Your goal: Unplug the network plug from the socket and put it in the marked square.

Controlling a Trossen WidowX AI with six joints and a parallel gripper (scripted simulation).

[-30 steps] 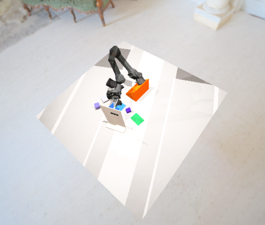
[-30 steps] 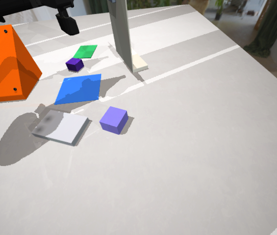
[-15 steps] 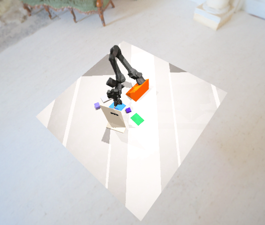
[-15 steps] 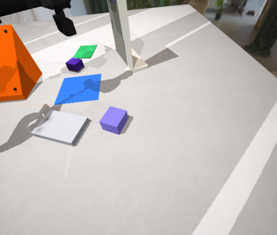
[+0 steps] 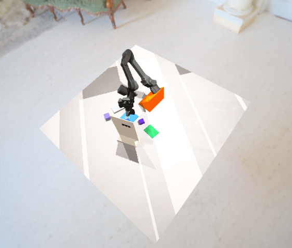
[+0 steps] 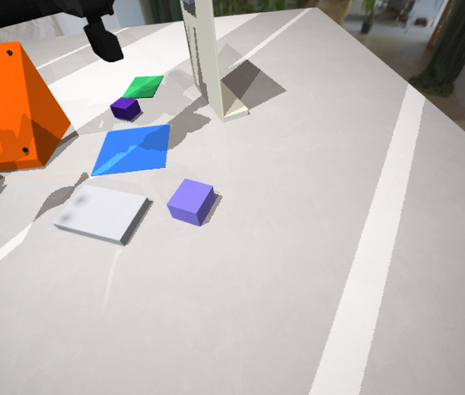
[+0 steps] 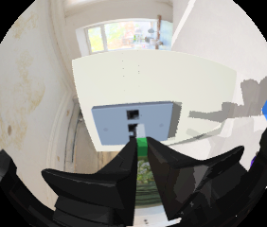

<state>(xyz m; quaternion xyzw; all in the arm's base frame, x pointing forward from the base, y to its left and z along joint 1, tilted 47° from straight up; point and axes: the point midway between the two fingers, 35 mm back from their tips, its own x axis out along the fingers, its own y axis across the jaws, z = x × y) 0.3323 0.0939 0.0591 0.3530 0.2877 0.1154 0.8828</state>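
My gripper tip is now 70 mm past the blue square, 110 mm to the left of it and 220 mm above it. The rest, counted from my gripper tip: upright panel: 60 mm ahead, 40 mm to the left, 80 mm below; network plug: right at my gripper tip; flat green square: 100 mm behind, 120 mm to the left, 220 mm below.
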